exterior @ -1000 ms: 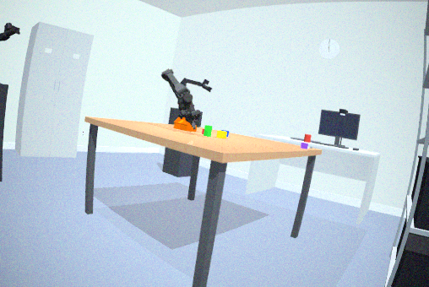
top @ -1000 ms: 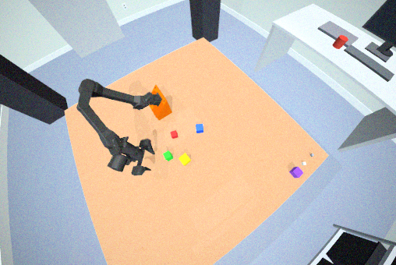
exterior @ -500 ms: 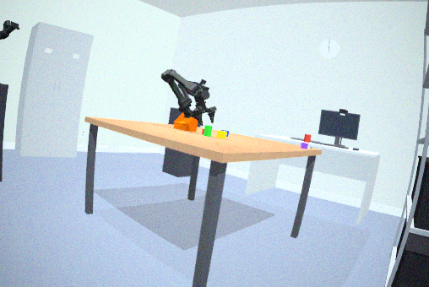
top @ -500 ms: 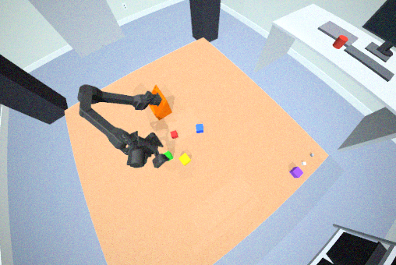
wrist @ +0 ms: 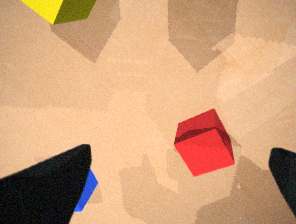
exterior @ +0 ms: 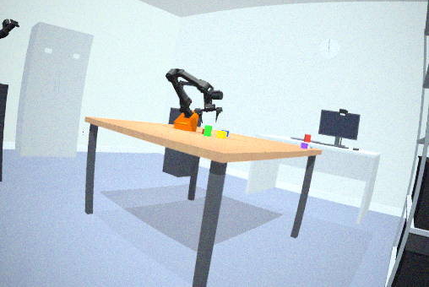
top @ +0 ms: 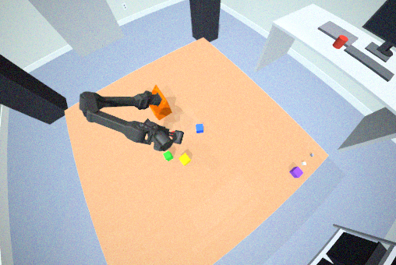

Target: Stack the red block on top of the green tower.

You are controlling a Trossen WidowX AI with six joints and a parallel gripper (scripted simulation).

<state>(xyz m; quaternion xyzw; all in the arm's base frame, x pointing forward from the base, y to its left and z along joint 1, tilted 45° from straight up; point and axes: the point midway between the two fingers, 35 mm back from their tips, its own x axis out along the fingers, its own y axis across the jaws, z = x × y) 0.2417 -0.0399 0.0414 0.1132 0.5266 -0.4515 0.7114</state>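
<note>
Right now my gripper tip is 7 cm above the red block, 3 cm past it and 2 cm to the right of it. Also, from my gripper tip: purple block 54 cm ahead, 44 cm to the left, 6 cm below; then yellow block 13 cm ahead, 6 cm below, 1 cm to the right; then blue block 16 cm to the left, 6 cm below, 2 cm ahead.
</note>
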